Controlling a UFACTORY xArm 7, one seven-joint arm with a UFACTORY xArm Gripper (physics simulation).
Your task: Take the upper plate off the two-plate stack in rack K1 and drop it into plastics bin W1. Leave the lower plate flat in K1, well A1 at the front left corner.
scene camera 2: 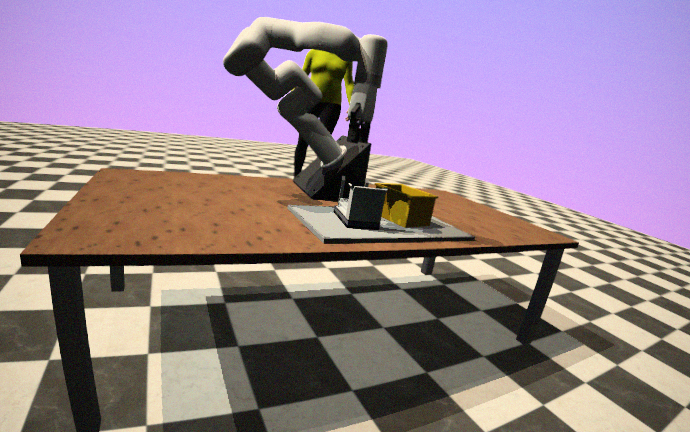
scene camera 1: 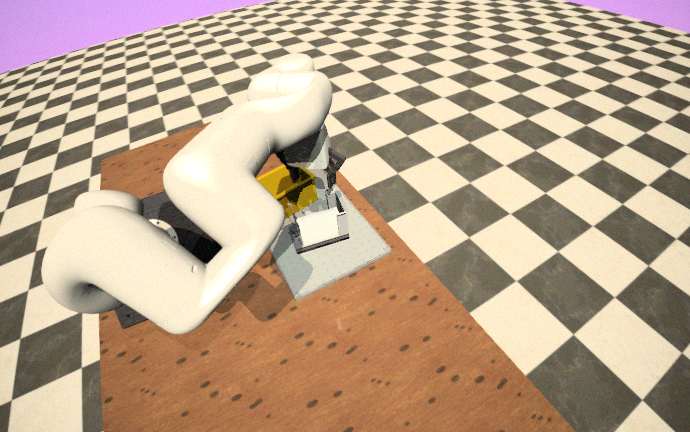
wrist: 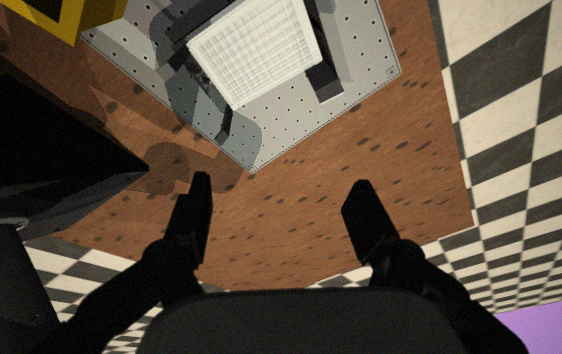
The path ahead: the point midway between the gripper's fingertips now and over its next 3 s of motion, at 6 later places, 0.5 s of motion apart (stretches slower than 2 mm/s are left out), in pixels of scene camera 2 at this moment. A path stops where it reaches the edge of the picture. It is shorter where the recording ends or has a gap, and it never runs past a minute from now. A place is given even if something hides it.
My gripper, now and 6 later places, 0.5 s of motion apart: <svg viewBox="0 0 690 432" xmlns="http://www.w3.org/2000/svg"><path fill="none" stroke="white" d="M357 142L363 148L368 154L368 154L368 154L368 154L368 155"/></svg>
